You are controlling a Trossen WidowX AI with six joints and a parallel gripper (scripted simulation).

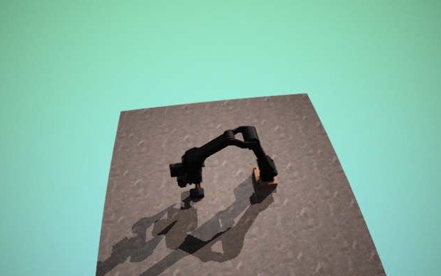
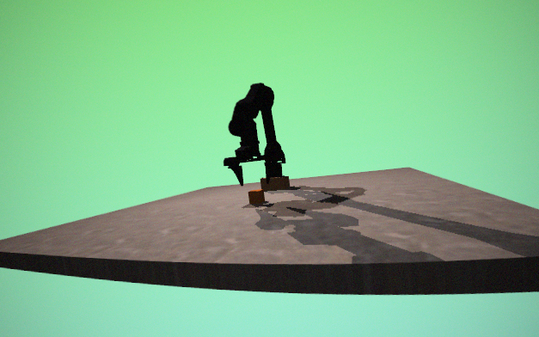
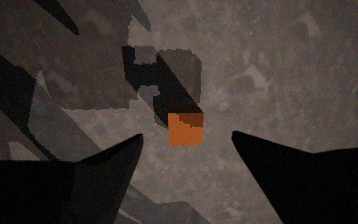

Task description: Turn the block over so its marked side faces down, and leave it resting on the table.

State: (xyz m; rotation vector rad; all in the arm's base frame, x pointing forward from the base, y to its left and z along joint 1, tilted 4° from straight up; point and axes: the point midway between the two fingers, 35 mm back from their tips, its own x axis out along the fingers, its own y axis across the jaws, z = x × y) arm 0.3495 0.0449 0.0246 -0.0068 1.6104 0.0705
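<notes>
My gripper tip is 10 mm past the block and 40 mm above it.
</notes>
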